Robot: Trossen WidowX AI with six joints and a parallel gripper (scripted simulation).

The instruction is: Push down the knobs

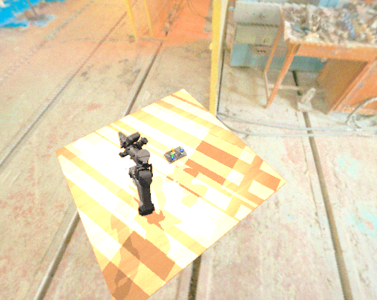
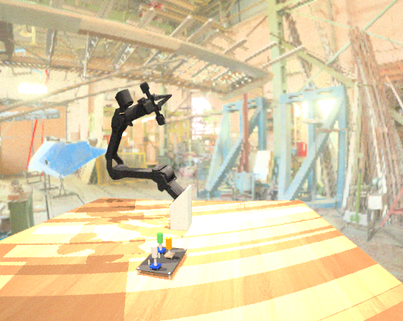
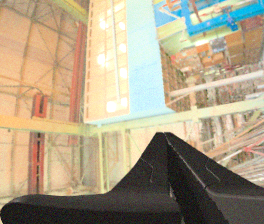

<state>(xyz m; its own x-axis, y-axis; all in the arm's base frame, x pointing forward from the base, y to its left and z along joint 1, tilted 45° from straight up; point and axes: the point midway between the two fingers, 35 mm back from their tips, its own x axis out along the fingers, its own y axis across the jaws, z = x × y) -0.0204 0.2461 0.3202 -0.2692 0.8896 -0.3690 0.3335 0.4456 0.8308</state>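
My gripper tip is 29 cm short of the orange knob, 9 cm to the right of it and 48 cm above it.
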